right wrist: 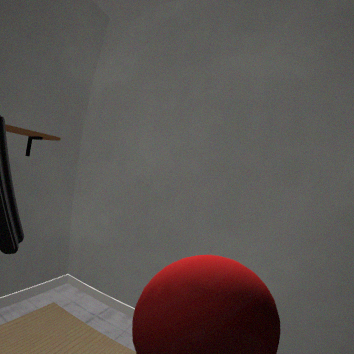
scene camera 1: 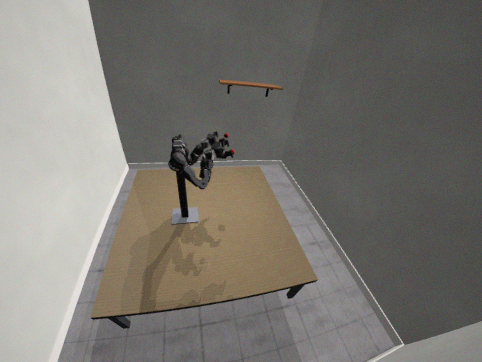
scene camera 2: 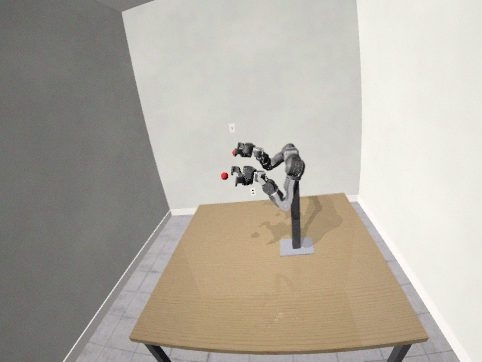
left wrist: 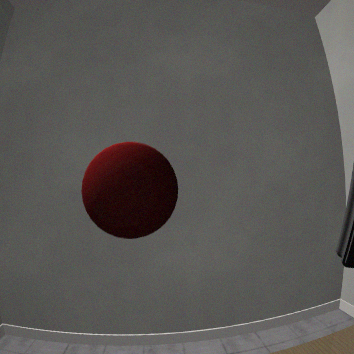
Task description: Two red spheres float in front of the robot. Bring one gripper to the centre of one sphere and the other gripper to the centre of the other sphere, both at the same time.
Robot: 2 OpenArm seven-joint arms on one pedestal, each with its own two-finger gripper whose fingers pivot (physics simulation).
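One red sphere (scene camera 1: 226,135) (scene camera 2: 224,176) floats a little beyond the fingertips of my open, empty left gripper (scene camera 1: 221,138) (scene camera 2: 234,177), with a gap in scene camera 2. In the left wrist view this sphere (left wrist: 130,190) shows whole, left of centre, with one finger at the right edge. The other red sphere (scene camera 1: 232,151) (scene camera 2: 234,152) is at the fingertips of my open right gripper (scene camera 2: 236,149), partly hidden by a finger. In the right wrist view that sphere (right wrist: 206,310) is large, right of centre and cut off by the bottom edge; one finger shows at the left edge.
The pedestal (scene camera 1: 183,197) (scene camera 2: 296,220) stands on a wooden table (scene camera 1: 250,240) (scene camera 2: 225,300), well below both grippers. The two forearms run close together. A wooden wall shelf (scene camera 1: 250,84) (right wrist: 42,134) hangs on the dark wall, away from the arms.
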